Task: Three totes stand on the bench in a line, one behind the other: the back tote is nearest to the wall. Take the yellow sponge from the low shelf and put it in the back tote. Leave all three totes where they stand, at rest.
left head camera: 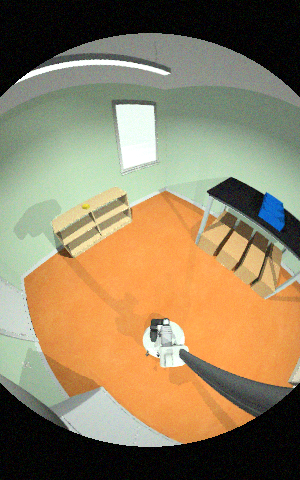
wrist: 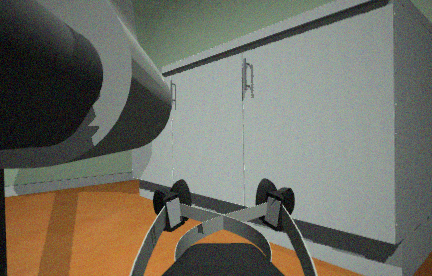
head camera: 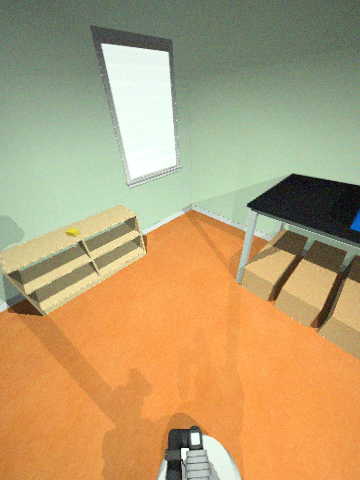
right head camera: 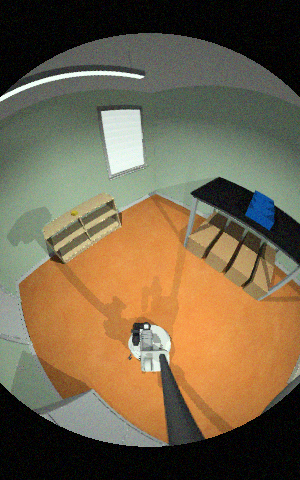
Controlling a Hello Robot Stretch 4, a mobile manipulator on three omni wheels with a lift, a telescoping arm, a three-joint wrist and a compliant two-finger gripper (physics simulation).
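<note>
The yellow sponge lies on the top board of the low wooden shelf, at the left by the wall. Blue totes stand close together on the black-topped bench at the right; a blue edge also shows at the right border of the head view. Single totes are hard to tell apart. My gripper is open and empty, its fingertips apart, facing a grey cabinet, far from the sponge.
Several cardboard boxes stand on the floor under the bench. The grey cabinet has door handles and stands behind my base. A window is on the wall beyond the shelf.
</note>
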